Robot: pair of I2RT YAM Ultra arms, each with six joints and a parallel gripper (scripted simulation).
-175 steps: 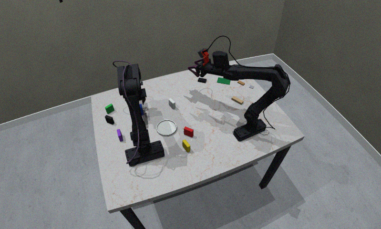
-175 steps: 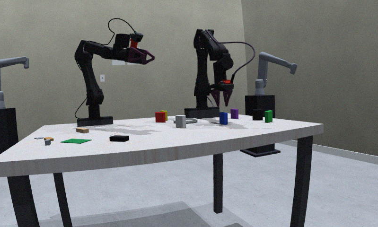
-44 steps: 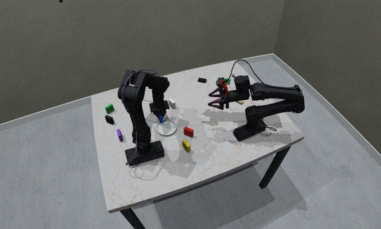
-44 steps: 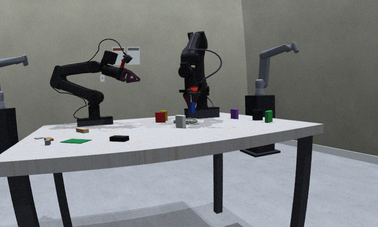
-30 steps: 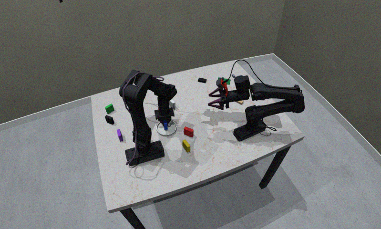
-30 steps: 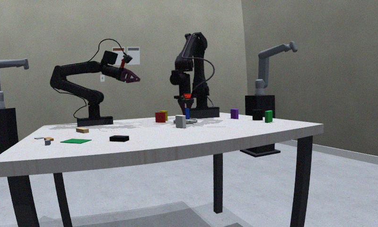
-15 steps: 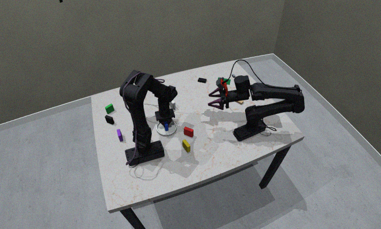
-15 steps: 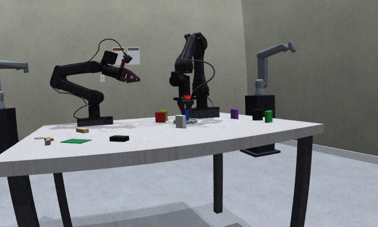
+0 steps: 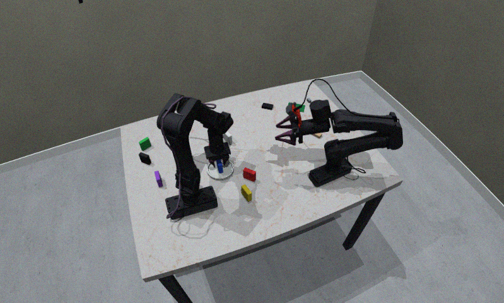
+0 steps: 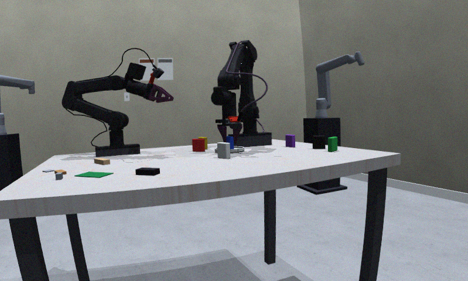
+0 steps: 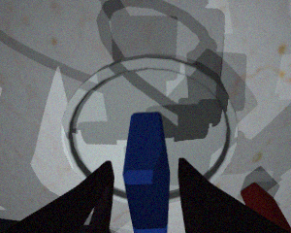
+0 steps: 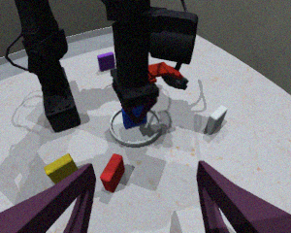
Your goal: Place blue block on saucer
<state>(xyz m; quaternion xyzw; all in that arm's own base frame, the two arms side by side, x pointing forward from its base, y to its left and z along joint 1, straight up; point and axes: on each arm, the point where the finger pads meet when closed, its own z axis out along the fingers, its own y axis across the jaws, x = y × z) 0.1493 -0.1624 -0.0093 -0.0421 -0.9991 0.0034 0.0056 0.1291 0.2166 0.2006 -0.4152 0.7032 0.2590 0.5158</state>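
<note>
Now: the blue block right at my left hand. From my left hand the other things lie so: grey-white block: 17 cm ahead, 8 cm to the right, 1 cm below; white saucer: 3 cm below; red block: 8 cm behind, 11 cm to the right, 1 cm below.
</note>
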